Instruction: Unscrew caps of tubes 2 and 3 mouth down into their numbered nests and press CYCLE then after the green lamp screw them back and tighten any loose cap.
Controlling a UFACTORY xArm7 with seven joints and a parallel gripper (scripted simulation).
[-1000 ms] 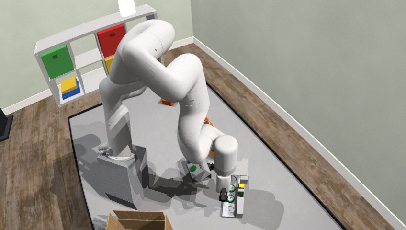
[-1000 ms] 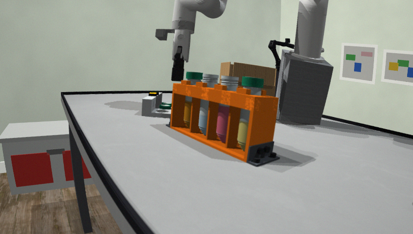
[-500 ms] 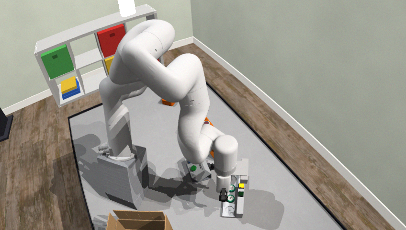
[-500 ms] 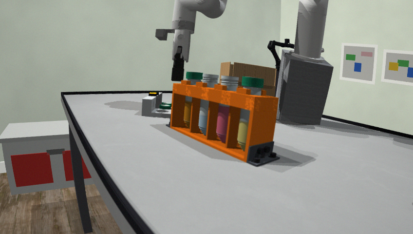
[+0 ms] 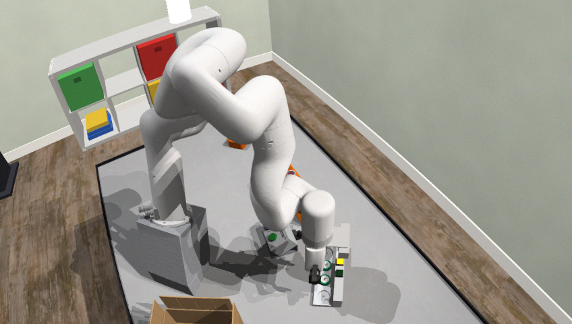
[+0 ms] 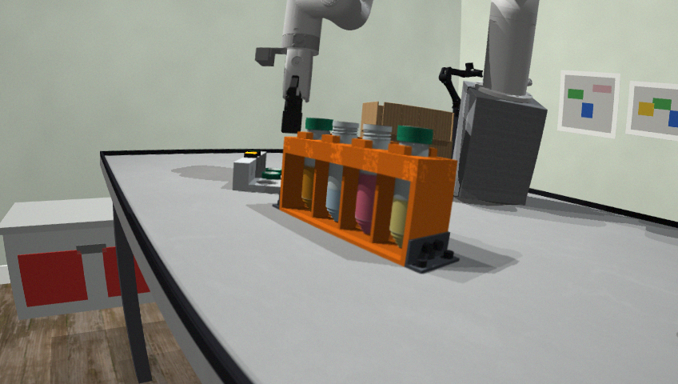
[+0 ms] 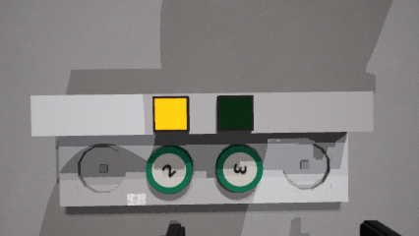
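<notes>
My gripper is now 90 mm above the cap 2, 50 mm short of it and 40 mm to the right of it. The rest, counted from my hand: key housing (200 mm to the left, 50 mm below, 40 mm behind); then green ready key (170 mm to the left, 60 mm behind, 40 mm below); then cap 3 (90 mm below, 30 mm ahead, 10 mm to the right).
</notes>
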